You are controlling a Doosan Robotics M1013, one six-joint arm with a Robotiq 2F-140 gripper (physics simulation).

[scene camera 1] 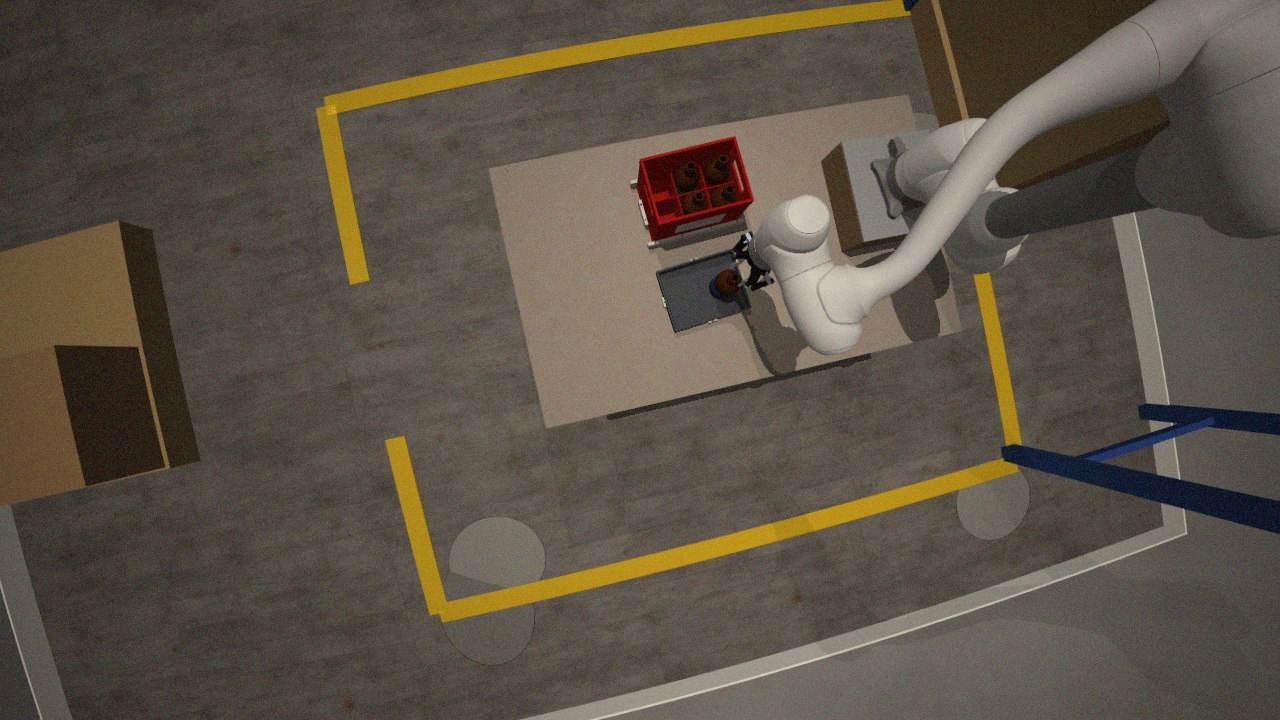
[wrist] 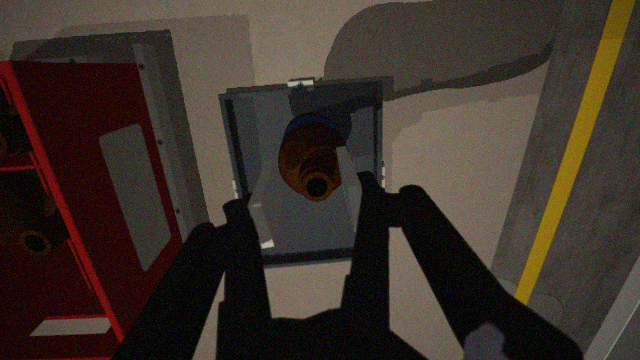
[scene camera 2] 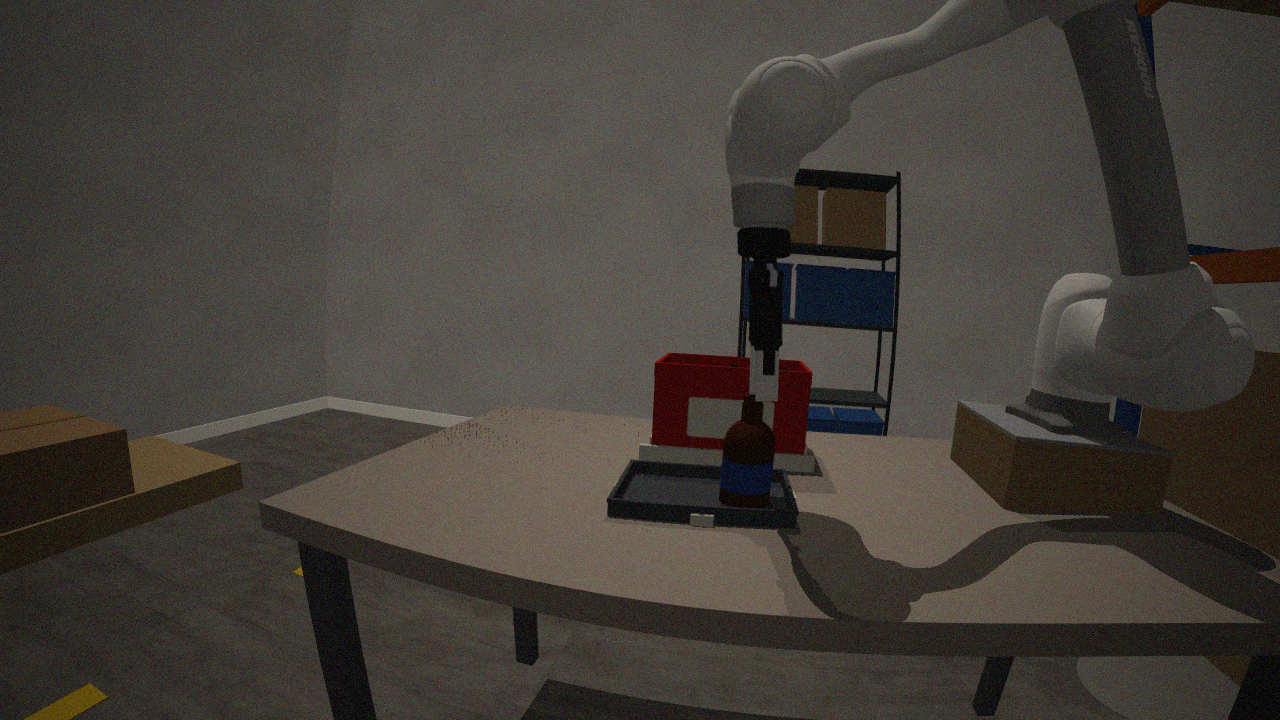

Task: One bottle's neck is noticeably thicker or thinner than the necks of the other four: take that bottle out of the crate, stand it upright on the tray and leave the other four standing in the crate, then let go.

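Places are measured from the arm's base along level axes (x left, y back, z up), in centimetres.
Where they show: gripper, between the fingertips: [scene camera 1: 738, 274] [wrist: 308, 170] [scene camera 2: 762, 397]; arm's base, origin of its link: [scene camera 1: 903, 183] [scene camera 2: 1064, 424].
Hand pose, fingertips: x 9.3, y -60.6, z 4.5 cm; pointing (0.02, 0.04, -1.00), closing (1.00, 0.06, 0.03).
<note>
Things, the pixels of their top centre, and the offset from my fingertips. "spot": a spot on its surface instead. Level surfaces: height alone.
- brown bottle with a blue label, centre of its top: [wrist: 316, 187] [scene camera 2: 753, 395] [scene camera 1: 735, 277] dz +0.3, dx +0.4, dy -1.4 cm
- dark grey tray, a spot on its surface: [scene camera 2: 657, 492] [scene camera 1: 681, 296] spot: dz -15.2, dx -1.3, dy -14.1 cm
- red crate, centre of its top: [scene camera 2: 735, 361] [scene camera 1: 697, 179] dz +1.8, dx -27.9, dy -2.1 cm
- beige table, height of its surface: dz -15.7 cm
A brown bottle with a blue label [scene camera 1: 725, 283] [scene camera 2: 748, 456] [wrist: 295, 160] stands upright on the dark grey tray [scene camera 1: 684, 300] [scene camera 2: 657, 492] [wrist: 305, 245], toward one end. My gripper [scene camera 1: 748, 263] [scene camera 2: 763, 389] [wrist: 308, 170] points down at the bottle's neck. Its fingers stand apart on either side of the neck, open and holding nothing; in the wrist view the right pad is close to the neck and a wider gap shows at the left. The red crate [scene camera 1: 657, 225] [scene camera 2: 669, 425] [wrist: 95, 110] holds several brown bottles, one of them at its near row [scene camera 1: 694, 202]; their bases are hidden.
The crate stands beside the tray on the beige table [scene camera 1: 572, 268] [scene camera 2: 447, 528]. The arm's base sits on a box-like pedestal [scene camera 1: 836, 192] [scene camera 2: 1074, 470] at the right. A shelf rack [scene camera 2: 897, 295] stands behind the table, and cardboard boxes [scene camera 1: 53, 295] [scene camera 2: 62, 465] are at the left.
</note>
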